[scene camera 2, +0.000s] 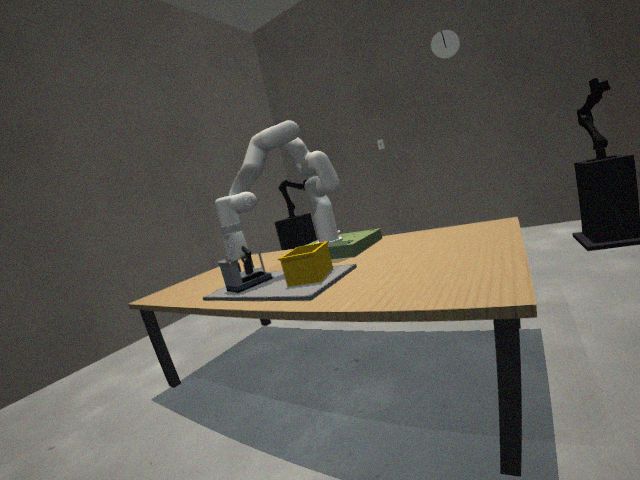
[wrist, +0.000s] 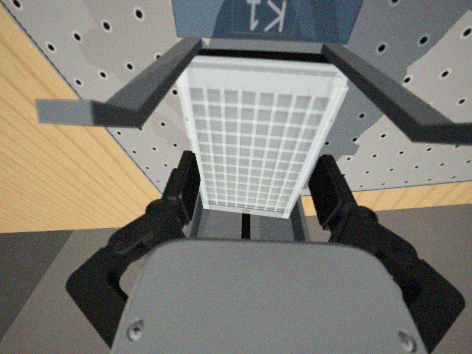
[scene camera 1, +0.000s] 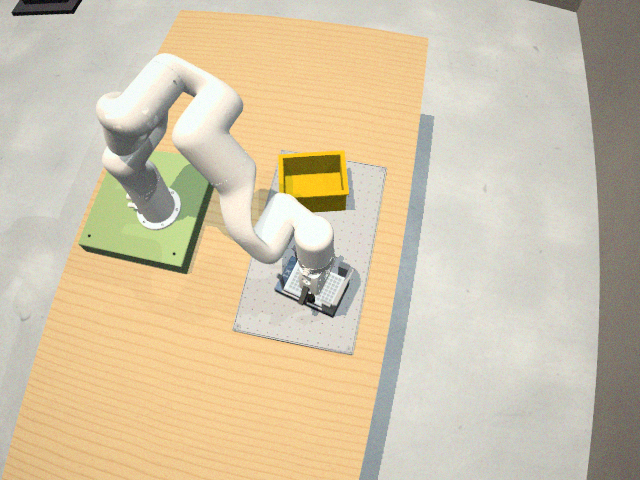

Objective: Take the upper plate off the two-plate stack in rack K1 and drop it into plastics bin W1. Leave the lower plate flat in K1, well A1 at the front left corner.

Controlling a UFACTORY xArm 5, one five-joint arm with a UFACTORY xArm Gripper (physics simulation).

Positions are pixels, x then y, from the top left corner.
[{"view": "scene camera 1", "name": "my gripper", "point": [316,282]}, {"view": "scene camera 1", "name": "white gridded plate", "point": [334,281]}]
